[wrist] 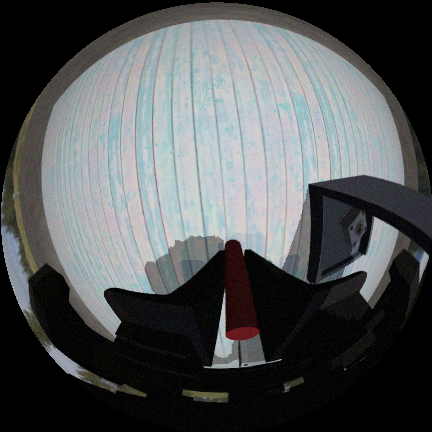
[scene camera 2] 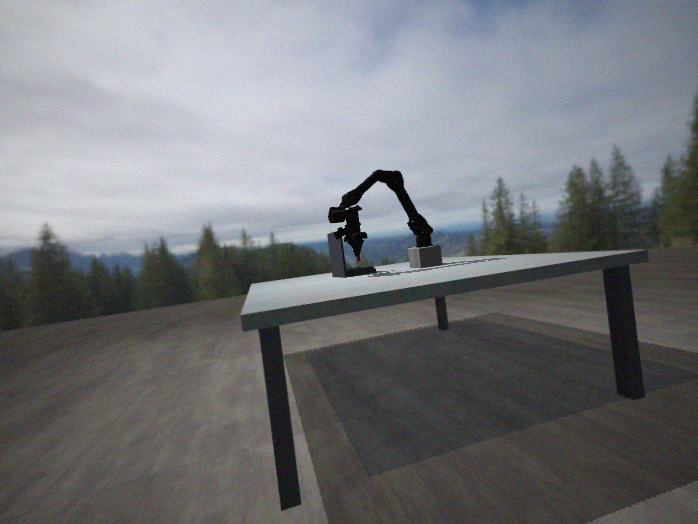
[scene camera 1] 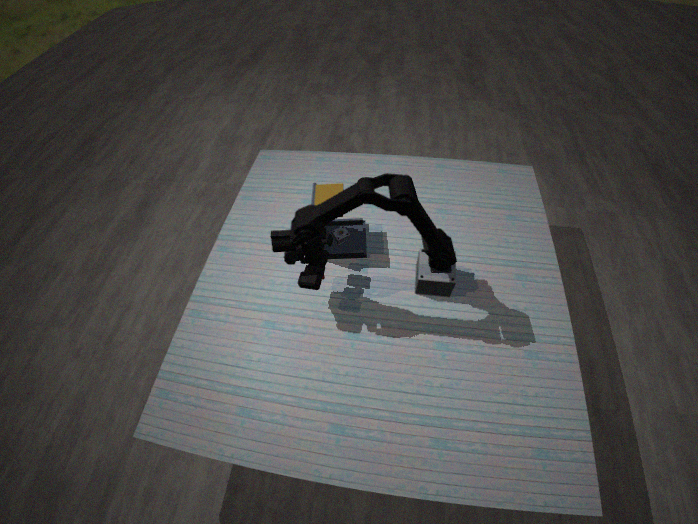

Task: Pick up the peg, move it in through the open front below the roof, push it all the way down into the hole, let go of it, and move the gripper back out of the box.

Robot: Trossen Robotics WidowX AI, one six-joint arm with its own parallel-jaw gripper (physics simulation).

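Seen in the pictures: gripper, fingertip midpoint: (wrist: 234,255) (scene camera 2: 357,256) (scene camera 1: 320,274); arm's base, origin of the base link: (scene camera 2: 424,246) (scene camera 1: 440,263).
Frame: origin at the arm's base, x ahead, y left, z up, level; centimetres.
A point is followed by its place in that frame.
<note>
A red peg (wrist: 241,300) @[y 3.5, x 38.4, z 3.8 cm] (scene camera 2: 358,258) @[y 4.1, x 37.9, z -1.5 cm] is between the fingers of my gripper (wrist: 234,255) @[y 3.5, x 38.1, z -0.7 cm] (scene camera 2: 356,251) @[y 3.5, x 38.1, z -0.7 cm], which is shut on it. The peg is roughly upright, with its lower end above the table. In scene camera 1 the wrist and gripper body hide most of it. The dark box (scene camera 1: 354,248) @[y -12.6, x 28.1, z -9.1 cm] (scene camera 2: 336,254) @[y -15.2, x 40.8, z 1.5 cm] (wrist: 370,188) @[y -13.3, x 40.8, z -1.5 cm] stands to the right of the peg in the wrist view, apart from it. Its yellow roof (scene camera 1: 328,193) @[y -19.0, x 35.7, z 12.6 cm] shows in scene camera 1. Inside on the floor is a light block with the hole (scene camera 1: 340,232) @[y -18.2, x 33.3, z -6.7 cm] (wrist: 359,228) @[y -18.4, x 32.8, z -6.4 cm]. The gripper is outside the box.
The grey arm base (scene camera 1: 434,282) @[y 6.1, x 2.3, z -1.3 cm] (scene camera 2: 425,256) @[y 5.9, x 4.4, z -4.7 cm] stands on the striped table (scene camera 1: 349,394) @[y 38.3, x 28.0, z -9.9 cm] (scene camera 2: 304,290) @[y 21.4, x 67.9, z -9.9 cm]. A tall side wall of the box rises close beside the gripper in scene camera 2. The arm arches above the table between its base and the box. Shadows lie on the tabletop.
</note>
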